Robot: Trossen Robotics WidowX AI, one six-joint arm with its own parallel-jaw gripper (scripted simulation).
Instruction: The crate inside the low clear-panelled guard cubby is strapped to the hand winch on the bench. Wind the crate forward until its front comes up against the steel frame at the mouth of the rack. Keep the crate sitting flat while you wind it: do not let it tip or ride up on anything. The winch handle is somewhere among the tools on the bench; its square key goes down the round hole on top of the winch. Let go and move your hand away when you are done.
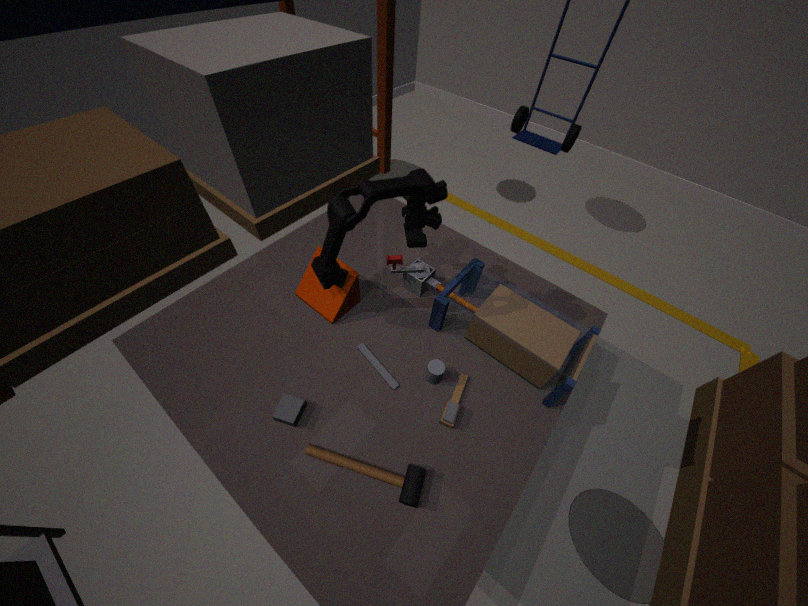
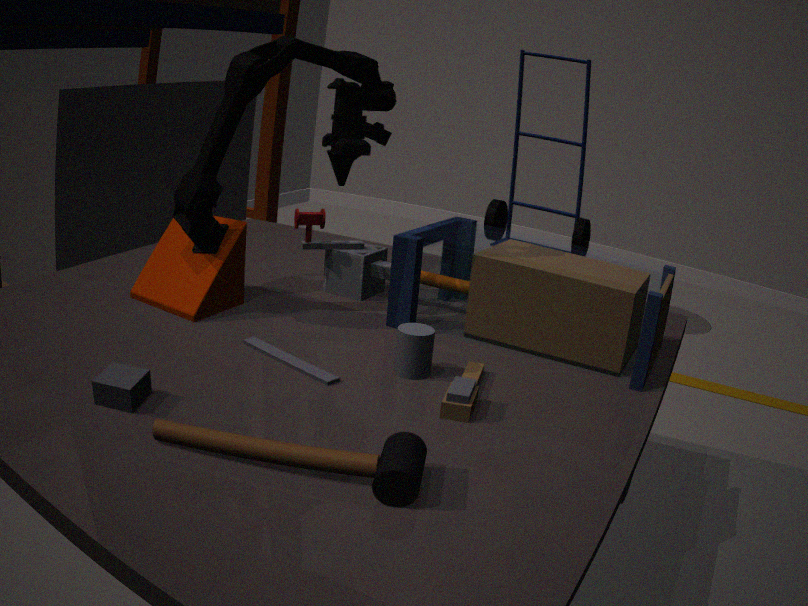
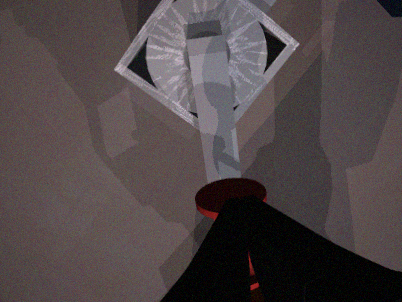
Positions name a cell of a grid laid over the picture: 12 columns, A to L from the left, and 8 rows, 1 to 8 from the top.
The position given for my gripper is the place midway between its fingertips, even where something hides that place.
In view: my gripper (image 2: F3), a grey handle (image 2: E4), a grey block (image 2: B6), a flat grey bar (image 2: D5), a mallet (image 2: F7) and a grey winch (image 3: H2).
The grey handle also shows in image 3 (image 3: G2). The mallet shows as well in image 1 (image 1: G7). My gripper is seen too in image 1 (image 1: G4) and in image 3 (image 3: H6). Image 3 misses the grey block: it is out of frame. Image 3 misses the flat grey bar: it is out of frame.
